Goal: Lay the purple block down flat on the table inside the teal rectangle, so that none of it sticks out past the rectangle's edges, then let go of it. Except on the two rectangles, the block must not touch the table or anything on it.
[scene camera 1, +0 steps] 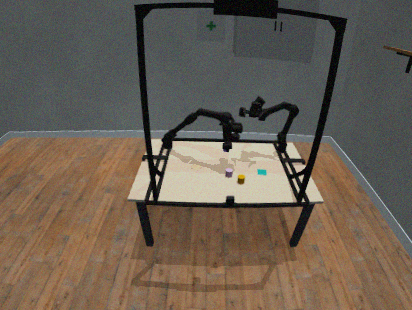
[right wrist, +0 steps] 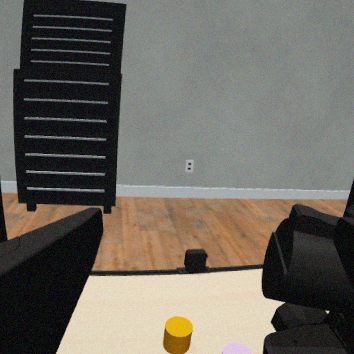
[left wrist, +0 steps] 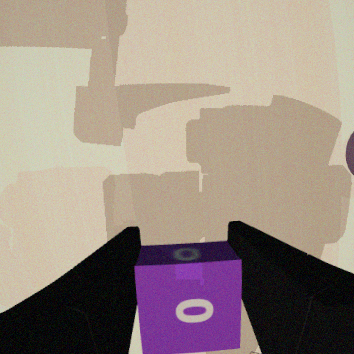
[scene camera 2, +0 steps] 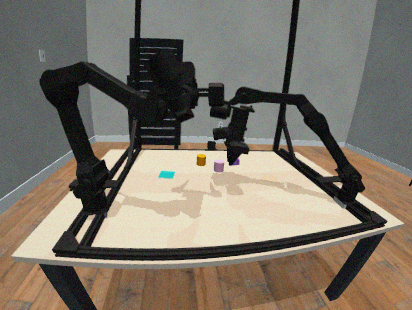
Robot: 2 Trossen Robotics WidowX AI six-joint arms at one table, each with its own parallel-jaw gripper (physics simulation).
The left gripper [scene camera 2: 229, 163] carries a purple block [left wrist: 192, 290], clear of everything else. The right gripper [scene camera 2: 194, 92] is open, with nothing in its grasp.
